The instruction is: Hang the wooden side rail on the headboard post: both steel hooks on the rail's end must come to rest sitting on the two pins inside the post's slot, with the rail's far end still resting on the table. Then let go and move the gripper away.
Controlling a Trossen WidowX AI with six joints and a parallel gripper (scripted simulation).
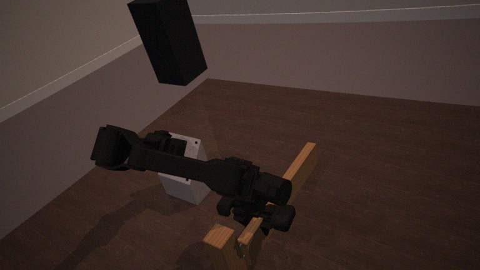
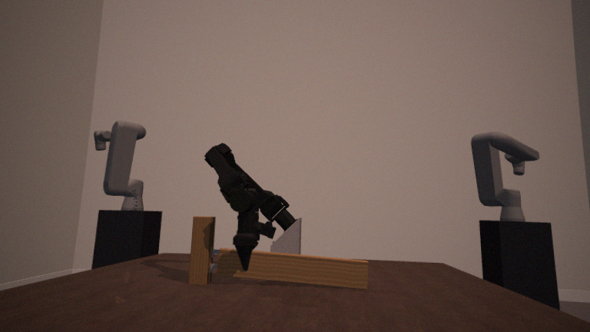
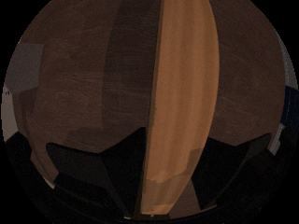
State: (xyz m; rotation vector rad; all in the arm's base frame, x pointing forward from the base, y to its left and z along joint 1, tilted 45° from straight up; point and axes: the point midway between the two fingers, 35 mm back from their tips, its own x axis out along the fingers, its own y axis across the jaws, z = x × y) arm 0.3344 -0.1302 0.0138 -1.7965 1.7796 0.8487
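My gripper tip is 120 mm to the left of the headboard post and 40 mm below it.
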